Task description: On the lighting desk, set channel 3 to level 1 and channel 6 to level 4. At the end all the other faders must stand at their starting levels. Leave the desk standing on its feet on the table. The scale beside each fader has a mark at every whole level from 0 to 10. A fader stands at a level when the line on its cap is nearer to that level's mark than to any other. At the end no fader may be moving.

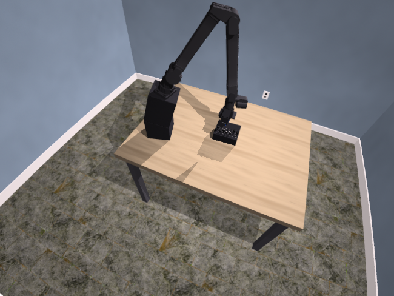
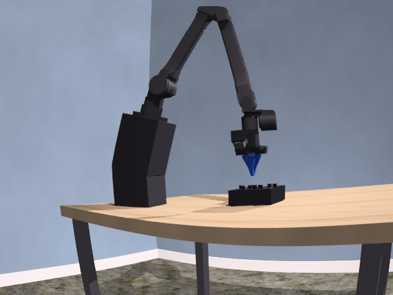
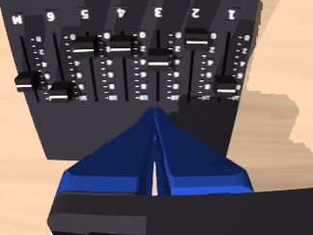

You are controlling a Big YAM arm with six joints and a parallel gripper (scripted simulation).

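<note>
My gripper is now 4 cm above the channel 3 fader cap and 2 cm to the left of it. From my hand the other things lie so: channel 4 fader cap (4 cm below, 2 cm to the right, 2 cm ahead); then channel 2 fader cap (4 cm below, 3 cm to the right, 2 cm behind); then channel 1 fader cap (5 cm behind, 4 cm below, 1 cm to the right).
</note>
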